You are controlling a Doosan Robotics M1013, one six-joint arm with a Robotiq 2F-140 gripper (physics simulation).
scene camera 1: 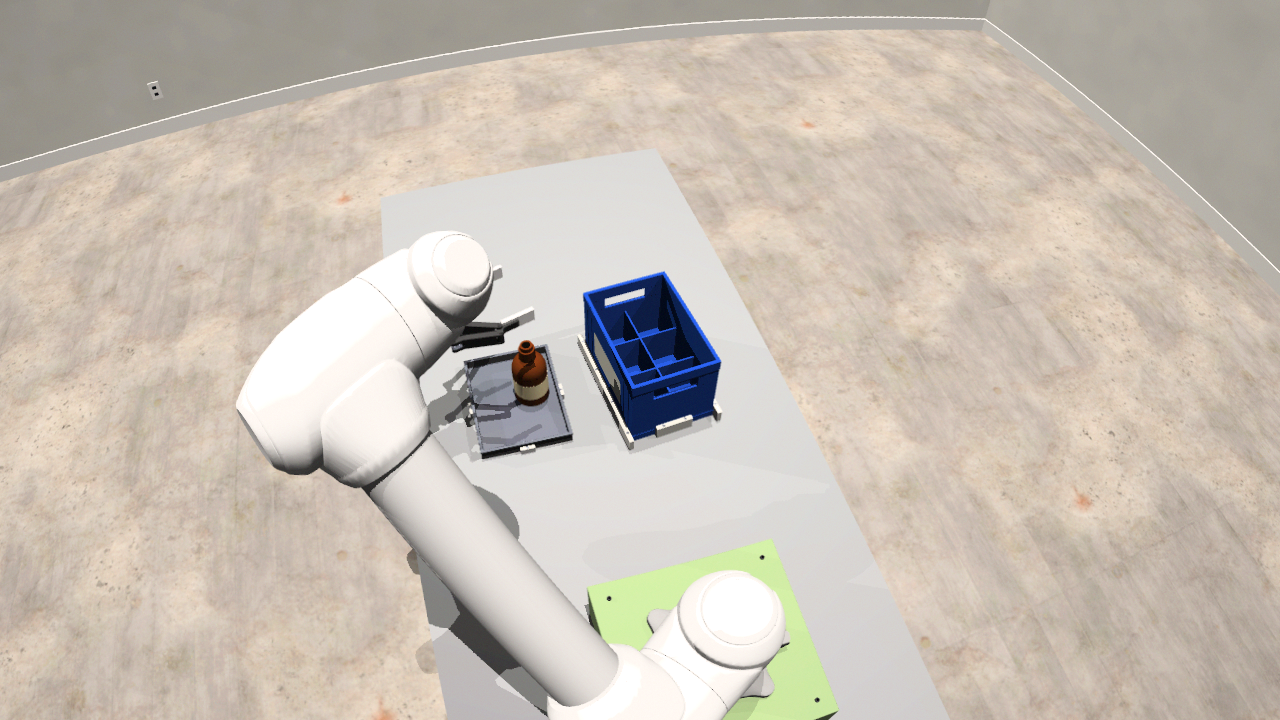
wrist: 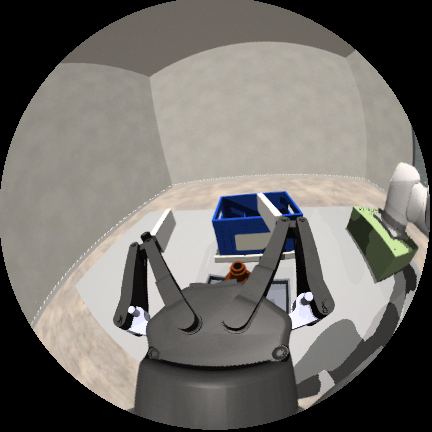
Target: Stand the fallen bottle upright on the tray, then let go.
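Where they show: gripper, between the fingertips: (scene camera 1: 516, 291) (wrist: 214, 208); arm's base, origin of its link: (wrist: 390, 226).
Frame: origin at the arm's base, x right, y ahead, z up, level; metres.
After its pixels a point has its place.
The brown bottle (scene camera 1: 529, 371) @(y 0.636, x -0.233, z 0.004 m) with a cream label stands upright on the grey tray (scene camera 1: 528, 432) @(y 0.563, x -0.251, z -0.103 m), toward its right side in the scene view. In the wrist view the neck of the bottle (wrist: 238, 271) @(y 0.660, x -0.245, z 0.048 m) shows low, behind the gripper body, which hides the rest; part of the tray (wrist: 280, 295) @(y 0.551, x -0.211, z -0.103 m) shows beside it. My gripper (scene camera 1: 508, 293) @(y 0.688, x -0.239, z 0.181 m) (wrist: 214, 208) @(y 0.688, x -0.239, z 0.181 m) is open wide and empty. Its fingers are apart from the bottle, higher than it and beyond the tray's far edge in the scene view. The arm partly hides the gripper there.
A blue crate (scene camera 1: 673, 407) @(y 0.534, x 0.045, z -0.036 m) (wrist: 225, 237) @(y 0.748, x -0.096, z -0.001 m) with compartments stands right of the tray in the scene view, with white rails along its base. The green base block (scene camera 1: 622, 626) @(y 0.071, x -0.132, z 0.010 m) (wrist: 370, 250) @(y 0.164, x -0.063, z -0.065 m) under the arm is at the near end of the grey table (scene camera 1: 572, 197) @(y 1.346, x -0.074, z -0.108 m).
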